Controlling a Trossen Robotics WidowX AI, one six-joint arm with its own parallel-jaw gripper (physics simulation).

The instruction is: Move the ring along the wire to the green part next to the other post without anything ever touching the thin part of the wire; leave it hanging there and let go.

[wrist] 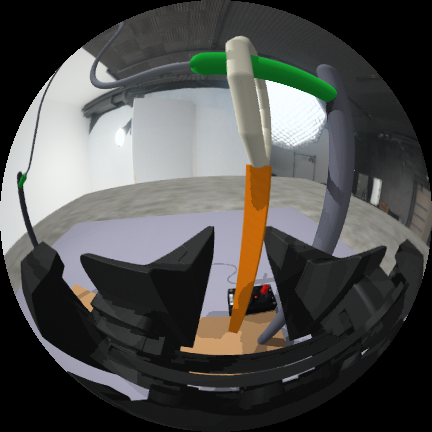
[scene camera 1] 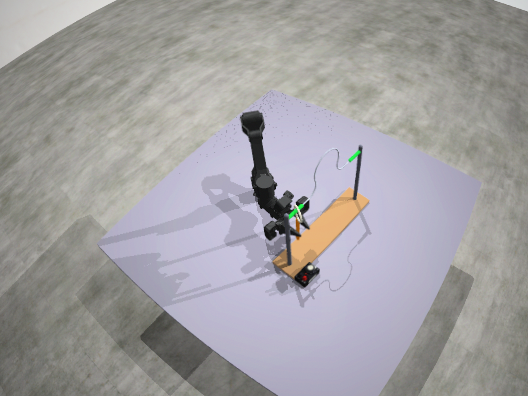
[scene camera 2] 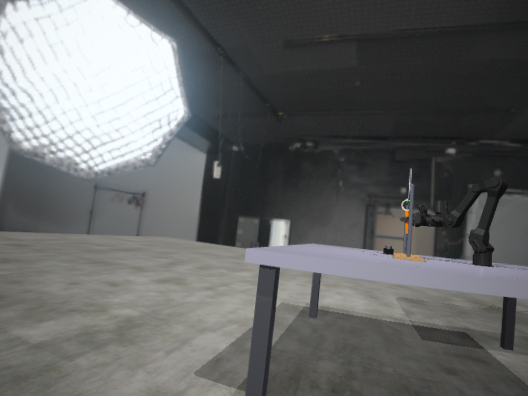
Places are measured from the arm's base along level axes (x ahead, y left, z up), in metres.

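Pixels of known places: gripper, fingertip midpoint: (wrist: 239, 231) (scene camera 1: 305, 232) (scene camera 2: 400, 219); arm's base, link origin: (scene camera 2: 482, 265).
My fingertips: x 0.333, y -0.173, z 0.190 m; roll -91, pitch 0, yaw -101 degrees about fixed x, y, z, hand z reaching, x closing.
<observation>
Ahead of a thing's pixels: the offset from my fingertips to its top centre. "spot": to the spot under its first point.
The cream ring {spot: dx -0.015, dy -0.010, dz +0.097 m} (scene camera 1: 299, 214) (scene camera 2: 402, 205) (wrist: 242, 100) hangs around the green part {spot: dx -0.032, dy -0.021, dz +0.097 m} (scene camera 1: 292, 214) (wrist: 210, 63) beside the near post {dx -0.038, dy -0.045, dz +0.119 m} (scene camera 1: 288, 245) (wrist: 340, 165). Its orange handle {spot: dx -0.028, dy +0.001, dz -0.006 m} (scene camera 1: 298, 229) (scene camera 2: 406, 221) (wrist: 253, 215) hangs down below it. My gripper (scene camera 1: 304, 232) (wrist: 239, 231) is partly open. In the wrist view the handle passes between its fingertips, nearer the right finger, with gaps on both sides. The thin wire {spot: dx -0.020, dy +0.088, dz +0.157 m} (scene camera 1: 315, 180) (wrist: 120, 86) curves to the other green part (scene camera 1: 354, 156) (wrist: 22, 180) at the far post {spot: dx +0.011, dy +0.346, dz -0.043 m} (scene camera 1: 357, 177) (wrist: 26, 215).
Both posts stand on an orange-brown board {dx -0.015, dy +0.154, dz -0.178 m} (scene camera 1: 330, 220) (wrist: 215, 330) on the lilac table (scene camera 1: 400, 250) (scene camera 2: 350, 267). A small black box {dx +0.042, dy -0.049, dz -0.145 m} (scene camera 1: 307, 274) (scene camera 2: 388, 250) (wrist: 267, 303) with a red part sits by the board's near end. The near post stands close to the gripper's right finger in the wrist view.
</observation>
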